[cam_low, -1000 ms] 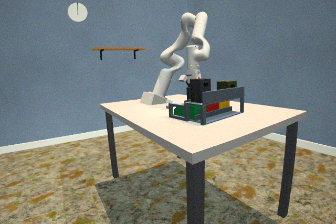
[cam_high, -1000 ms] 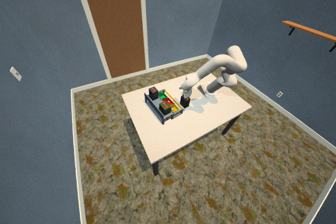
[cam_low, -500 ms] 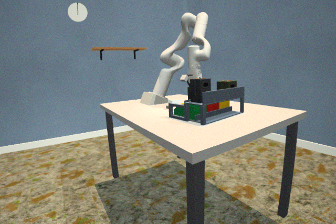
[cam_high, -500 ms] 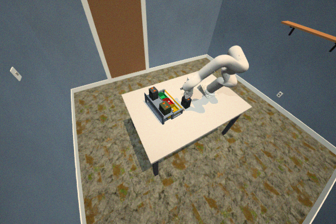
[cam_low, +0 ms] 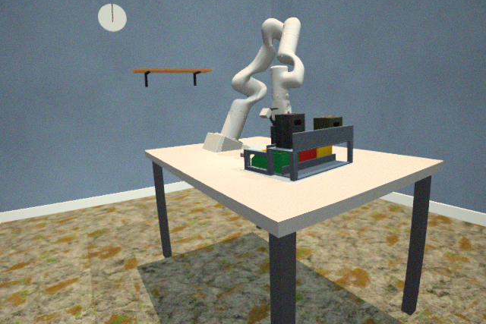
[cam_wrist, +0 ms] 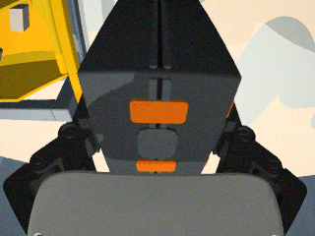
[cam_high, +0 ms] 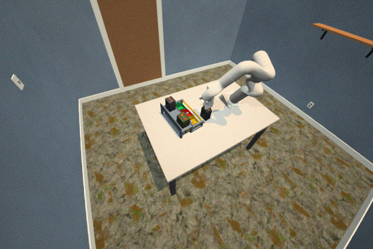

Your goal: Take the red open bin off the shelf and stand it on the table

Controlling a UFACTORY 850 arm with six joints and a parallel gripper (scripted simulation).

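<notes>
My hand is 110 mm short of the thin yellow rod, 100 mm to the left of it and 60 mm above it. From my hand the other things lie so: black box: 40 mm below; then yellow bin: 180 mm ahead, 40 mm to the left, 80 mm below; then red bin: 210 mm ahead, 70 mm to the right, 80 mm below.
</notes>
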